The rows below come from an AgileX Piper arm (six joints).
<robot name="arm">
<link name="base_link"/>
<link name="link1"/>
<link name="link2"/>
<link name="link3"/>
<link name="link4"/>
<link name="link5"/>
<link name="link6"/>
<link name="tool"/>
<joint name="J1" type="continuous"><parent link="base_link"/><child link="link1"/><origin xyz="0 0 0.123" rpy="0 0 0"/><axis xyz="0 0 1"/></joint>
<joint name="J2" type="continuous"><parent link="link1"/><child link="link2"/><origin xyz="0 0 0" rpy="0 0 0"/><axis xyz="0 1 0"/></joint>
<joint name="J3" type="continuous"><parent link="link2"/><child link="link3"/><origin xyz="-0.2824 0 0.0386" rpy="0 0 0"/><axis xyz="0 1 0"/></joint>
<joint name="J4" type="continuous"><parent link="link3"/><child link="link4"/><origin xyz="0.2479 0 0.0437" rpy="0 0 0"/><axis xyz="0.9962 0 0.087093"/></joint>
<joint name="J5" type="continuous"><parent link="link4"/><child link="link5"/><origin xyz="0 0 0" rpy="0 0 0"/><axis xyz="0 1 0"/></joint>
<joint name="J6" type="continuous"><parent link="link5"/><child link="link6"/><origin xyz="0.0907 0 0.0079" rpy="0 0 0"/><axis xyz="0.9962 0 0.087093"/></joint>
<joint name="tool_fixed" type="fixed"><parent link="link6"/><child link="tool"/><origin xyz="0 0 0" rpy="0 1.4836 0"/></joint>
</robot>
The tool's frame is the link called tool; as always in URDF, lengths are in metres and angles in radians. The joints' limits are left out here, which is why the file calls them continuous.
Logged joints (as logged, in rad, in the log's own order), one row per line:
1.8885 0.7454 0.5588 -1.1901 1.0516 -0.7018
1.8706 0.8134 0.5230 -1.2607 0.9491 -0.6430
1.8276 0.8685 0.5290 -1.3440 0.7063 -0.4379
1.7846 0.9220 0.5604 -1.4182 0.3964 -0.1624
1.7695 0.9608 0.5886 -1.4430 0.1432 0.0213
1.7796 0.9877 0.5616 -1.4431 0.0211 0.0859
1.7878 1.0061 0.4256 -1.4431 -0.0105 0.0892
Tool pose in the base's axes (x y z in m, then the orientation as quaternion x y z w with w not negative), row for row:
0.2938 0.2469 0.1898 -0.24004 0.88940 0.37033 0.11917
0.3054 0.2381 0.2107 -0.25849 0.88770 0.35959 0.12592
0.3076 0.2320 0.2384 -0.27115 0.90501 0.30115 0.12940
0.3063 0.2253 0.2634 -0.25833 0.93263 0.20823 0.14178
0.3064 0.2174 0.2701 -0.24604 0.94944 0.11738 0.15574
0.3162 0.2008 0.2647 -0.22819 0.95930 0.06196 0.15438
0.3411 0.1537 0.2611 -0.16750 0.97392 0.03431 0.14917
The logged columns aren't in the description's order. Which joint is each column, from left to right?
Columns, left to right: J2, J5, J1, J3, J4, J6.
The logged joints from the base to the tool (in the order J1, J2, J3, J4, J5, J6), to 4 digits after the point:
0.5588 1.8885 -1.1901 1.0516 0.7454 -0.7018
0.5230 1.8706 -1.2607 0.9491 0.8134 -0.6430
0.5290 1.8276 -1.3440 0.7063 0.8685 -0.4379
0.5604 1.7846 -1.4182 0.3964 0.9220 -0.1624
0.5886 1.7695 -1.4430 0.1432 0.9608 0.0213
0.5616 1.7796 -1.4431 0.0211 0.9877 0.0859
0.4256 1.7878 -1.4431 -0.0105 1.0061 0.0892

